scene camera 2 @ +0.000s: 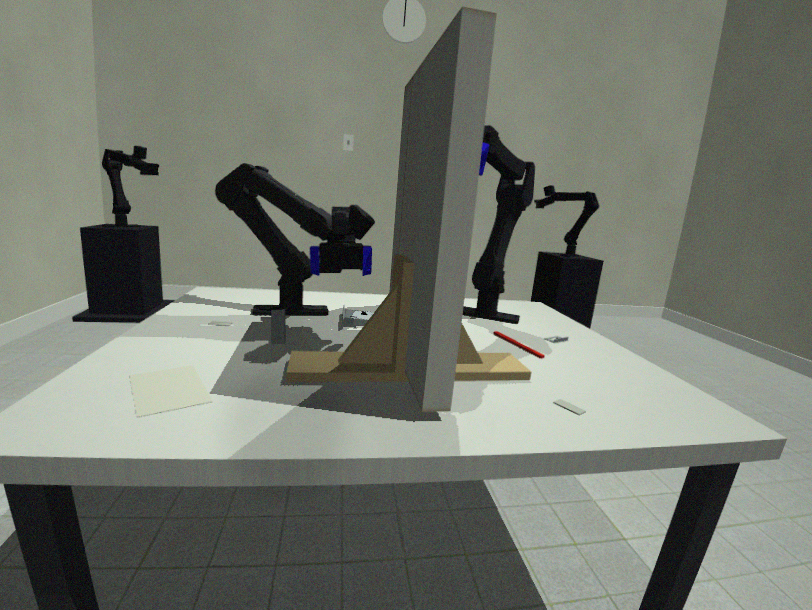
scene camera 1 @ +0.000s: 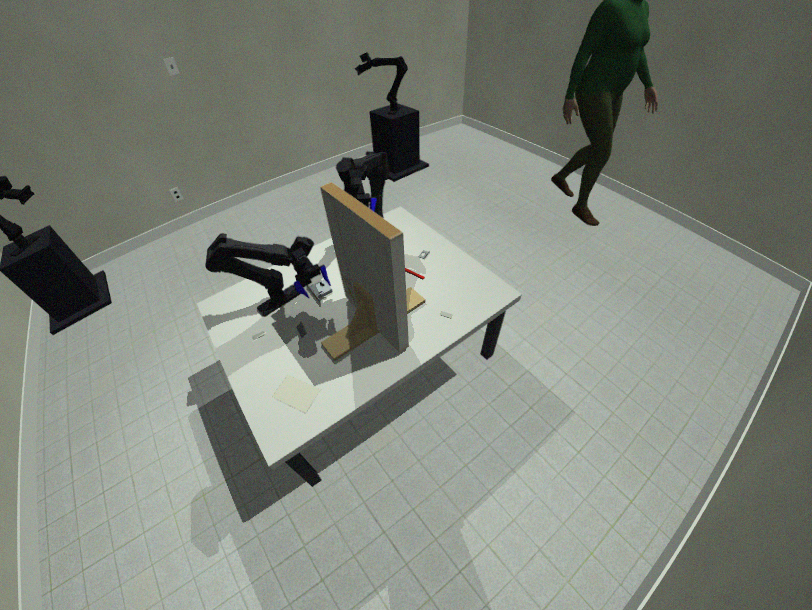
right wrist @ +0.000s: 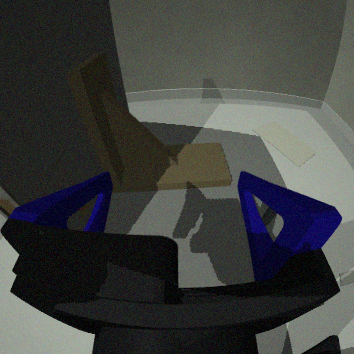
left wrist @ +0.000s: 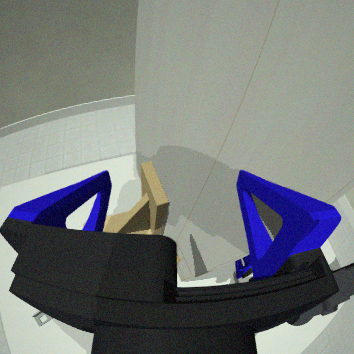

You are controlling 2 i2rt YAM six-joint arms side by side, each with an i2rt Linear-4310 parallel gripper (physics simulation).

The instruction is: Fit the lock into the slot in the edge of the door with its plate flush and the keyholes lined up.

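Seen in the pictures: left gripper, fingertip midpoint: [left wrist: 173, 177]; right gripper, fingertip midpoint: [scene camera 2: 341, 273] [scene camera 1: 319, 291] [right wrist: 174, 178]; left arm's base at its link origin: [scene camera 2: 485, 315]; right arm's base at its link origin: [scene camera 2: 291, 311] [scene camera 1: 279, 300].
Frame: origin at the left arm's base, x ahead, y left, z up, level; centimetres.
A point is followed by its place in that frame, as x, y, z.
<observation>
The metal lock [scene camera 1: 320, 288] @(28.3, -29.4, 1.9) [scene camera 2: 356, 317] @(30.8, -28.5, 2.0) lies on the table at the left of the door, partly hidden by the stand in scene camera 2. The tall grey door [scene camera 1: 367, 269] @(55.5, -6.2, 34.3) [scene camera 2: 446, 196] @(67.9, 1.6, 32.8) [left wrist: 190, 100] @(45.4, -7.1, 42.0) stands upright in a wooden stand [scene camera 1: 341, 344] @(60.5, -20.6, 1.8) [scene camera 2: 315, 364] @(61.2, -21.4, 1.8) [right wrist: 200, 160] @(59.8, -22.3, 1.8). No slot or keyhole can be made out on it. My right gripper [scene camera 1: 313, 282] @(43.9, -26.3, 15.7) [scene camera 2: 341, 260] @(43.9, -26.3, 15.7) [right wrist: 174, 178] @(43.9, -26.3, 15.7) is open and empty, above the table near the lock. My left gripper [left wrist: 173, 177] @(36.9, -6.8, 40.6) is open and empty, facing the door's other side; the door partly hides it in both scene views.
A red stick [scene camera 1: 414, 273] @(25.2, 13.9, 0.6) [scene camera 2: 518, 344] @(23.7, 11.8, 0.5), a small metal plate [scene camera 1: 424, 254] @(13.2, 20.9, 0.3) [scene camera 2: 556, 339] @(14.8, 20.7, 0.8) and a flat strip [scene camera 1: 446, 314] @(51.5, 23.1, 0.2) [scene camera 2: 569, 407] @(52.0, 23.0, 0.2) lie right of the door. A small grey block [scene camera 1: 301, 329] @(52.5, -36.1, 4.3) [scene camera 2: 278, 326] @(52.5, -36.2, 3.9) and a cream sheet [scene camera 1: 296, 393] @(78.5, -38.0, 0.1) [scene camera 2: 169, 390] @(78.9, -37.3, 0.1) [right wrist: 285, 142] @(77.3, -38.3, 0.1) are on its left.
</observation>
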